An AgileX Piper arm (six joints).
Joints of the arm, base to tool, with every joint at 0 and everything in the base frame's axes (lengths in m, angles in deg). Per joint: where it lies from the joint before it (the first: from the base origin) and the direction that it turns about. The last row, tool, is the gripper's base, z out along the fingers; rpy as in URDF.
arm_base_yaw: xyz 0.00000 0.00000 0.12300 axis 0 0 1
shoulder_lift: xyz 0.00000 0.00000 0.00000 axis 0 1 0
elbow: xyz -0.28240 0.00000 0.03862 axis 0 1 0
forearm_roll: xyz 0.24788 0.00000 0.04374 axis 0.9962 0 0.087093
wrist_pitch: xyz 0.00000 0.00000 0.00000 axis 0 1 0
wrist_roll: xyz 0.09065 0.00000 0.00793 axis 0.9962 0 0.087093
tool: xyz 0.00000 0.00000 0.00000 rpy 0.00 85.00 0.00
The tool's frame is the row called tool.
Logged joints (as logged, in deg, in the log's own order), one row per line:
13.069, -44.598, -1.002, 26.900, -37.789, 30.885
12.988, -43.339, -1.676, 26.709, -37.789, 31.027
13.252, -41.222, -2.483, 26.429, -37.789, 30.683
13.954, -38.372, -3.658, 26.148, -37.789, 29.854
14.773, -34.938, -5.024, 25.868, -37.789, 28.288
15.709, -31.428, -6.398, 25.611, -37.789, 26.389
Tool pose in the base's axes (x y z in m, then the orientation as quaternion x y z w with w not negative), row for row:
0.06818, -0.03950, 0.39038, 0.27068, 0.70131, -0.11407, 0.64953
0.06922, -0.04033, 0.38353, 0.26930, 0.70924, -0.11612, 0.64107
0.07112, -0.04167, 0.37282, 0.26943, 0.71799, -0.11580, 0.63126
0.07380, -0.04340, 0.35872, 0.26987, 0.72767, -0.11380, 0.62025
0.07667, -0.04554, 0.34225, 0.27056, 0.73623, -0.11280, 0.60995
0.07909, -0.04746, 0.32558, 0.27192, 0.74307, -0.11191, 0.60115
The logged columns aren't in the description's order. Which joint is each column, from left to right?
Columns, left to right: forearm_roll, elbow, wrist_roll, shoulder_lift, arm_base_yaw, wrist_pitch.
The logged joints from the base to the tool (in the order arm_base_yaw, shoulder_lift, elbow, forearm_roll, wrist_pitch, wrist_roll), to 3 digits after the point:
-37.789, 26.900, -44.598, 13.069, 30.885, -1.002
-37.789, 26.709, -43.339, 12.988, 31.027, -1.676
-37.789, 26.429, -41.222, 13.252, 30.683, -2.483
-37.789, 26.148, -38.372, 13.954, 29.854, -3.658
-37.789, 25.868, -34.938, 14.773, 28.288, -5.024
-37.789, 25.611, -31.428, 15.709, 26.389, -6.398

